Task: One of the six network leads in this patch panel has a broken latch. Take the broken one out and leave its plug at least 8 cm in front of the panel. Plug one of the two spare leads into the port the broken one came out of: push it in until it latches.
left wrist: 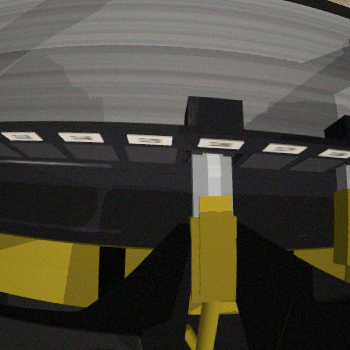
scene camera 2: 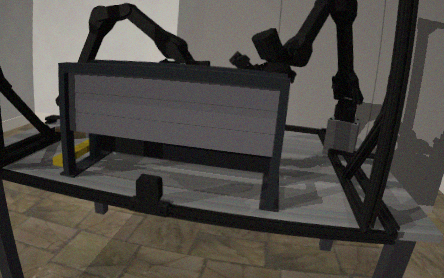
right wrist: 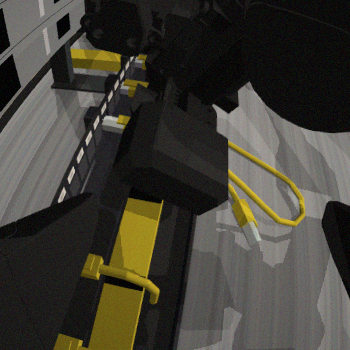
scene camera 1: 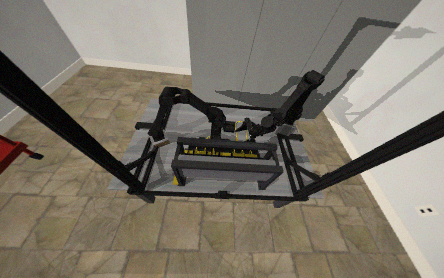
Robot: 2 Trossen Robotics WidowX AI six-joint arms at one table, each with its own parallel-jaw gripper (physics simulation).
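Frame: origin at the left arm's base, x ahead, y left, z up, level; metres.
Seen in the pictures: left gripper, fingertip midpoint: (left wrist: 207,233) (scene camera 1: 213,154); right gripper, fingertip midpoint: (right wrist: 216,210) (scene camera 1: 236,137); left arm's base at its link origin: (scene camera 1: 158,136); right arm's base at its link origin: (scene camera 2: 344,119) (scene camera 1: 288,121).
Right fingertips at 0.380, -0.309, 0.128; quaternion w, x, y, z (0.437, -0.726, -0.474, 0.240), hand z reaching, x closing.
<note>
Pixels of each thing's middle, then the offset from my right fingertips to it, as dx, dy, dz. "spot": a spot on its surface instead.
- black patch panel at the middle of its body: (right wrist: 30,130) (scene camera 2: 176,120) (scene camera 1: 225,158) -0.112, -0.066, -0.040
- yellow lead's plug at a spot on its surface: (left wrist: 212,243) spot: -0.136, +0.013, -0.080
- plug's grey tip at a spot on its surface: (left wrist: 212,177) spot: -0.146, -0.003, -0.079
- plugged yellow lead at a spot on its surface: (left wrist: 342,222) spot: -0.179, +0.033, -0.085
- loose yellow lead with its plug, surface spot: (right wrist: 247,219) spot: -0.048, +0.099, -0.156
The black patch panel (left wrist: 104,180) (right wrist: 91,153) (scene camera 1: 226,144) carries a row of white numbered labels over its ports. My left gripper (left wrist: 207,233) (scene camera 1: 215,135) is shut on a yellow lead's plug (left wrist: 212,243). The plug's grey tip (left wrist: 212,177) meets the port under the label 16. Another plugged yellow lead (left wrist: 342,222) shows at the right edge. A loose yellow lead with its plug (right wrist: 247,219) and looped cable (right wrist: 278,194) (scene camera 1: 241,129) lies on the table in front of the panel. My right gripper (scene camera 1: 243,127) (scene camera 2: 240,59) is open and empty, hovering behind the left wrist.
Further plugged leads (right wrist: 114,123) run along the panel. A yellow cable tray (right wrist: 135,226) lies below it. The tall grey rack (scene camera 2: 193,116) (scene camera 1: 226,165) hides the panel's front in the scene cameras. A black frame (scene camera 1: 215,194) rims the table.
</note>
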